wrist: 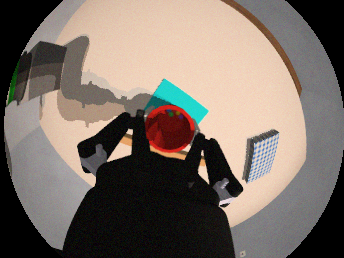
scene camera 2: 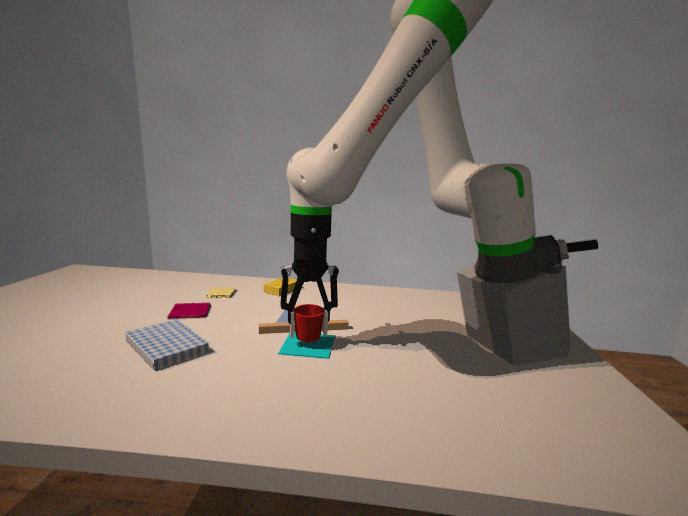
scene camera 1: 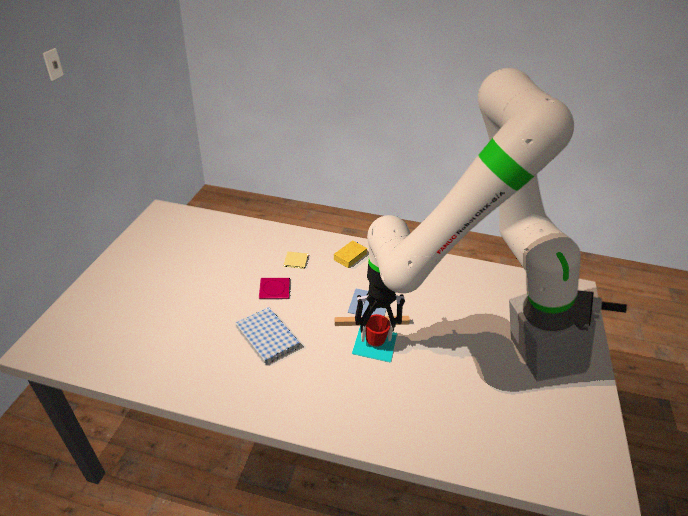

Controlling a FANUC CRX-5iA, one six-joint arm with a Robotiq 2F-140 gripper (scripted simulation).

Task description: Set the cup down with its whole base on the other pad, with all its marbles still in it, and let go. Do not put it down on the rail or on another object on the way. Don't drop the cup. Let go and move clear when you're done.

Labels:
gripper: wrist; scene camera 2 308, 334; scene camera 1
same spot on gripper: (scene camera 1: 363, 320) = (wrist: 203, 139)

